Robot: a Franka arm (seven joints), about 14 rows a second.
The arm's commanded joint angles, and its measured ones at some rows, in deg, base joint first. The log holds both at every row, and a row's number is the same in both.
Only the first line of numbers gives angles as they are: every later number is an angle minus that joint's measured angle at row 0.
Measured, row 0:
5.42 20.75 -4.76 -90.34 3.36 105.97 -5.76
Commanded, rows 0 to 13:
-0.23 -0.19 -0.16 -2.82 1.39 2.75 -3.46
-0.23 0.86 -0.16 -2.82 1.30 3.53 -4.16
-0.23 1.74 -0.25 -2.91 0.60 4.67 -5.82
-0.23 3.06 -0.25 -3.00 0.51 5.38 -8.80
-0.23 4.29 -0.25 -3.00 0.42 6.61 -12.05
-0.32 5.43 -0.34 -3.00 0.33 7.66 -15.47
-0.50 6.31 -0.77 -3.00 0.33 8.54 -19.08
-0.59 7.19 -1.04 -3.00 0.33 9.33 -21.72
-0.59 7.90 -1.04 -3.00 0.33 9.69 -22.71
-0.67 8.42 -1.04 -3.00 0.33 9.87 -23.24
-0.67 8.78 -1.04 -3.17 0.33 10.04 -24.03
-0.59 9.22 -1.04 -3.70 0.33 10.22 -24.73
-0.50 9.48 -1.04 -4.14 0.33 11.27 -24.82
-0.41 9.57 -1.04 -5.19 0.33 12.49 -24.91
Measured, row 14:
-0.56 9.75 -0.95 -3.28 -0.02 10.06 -23.30
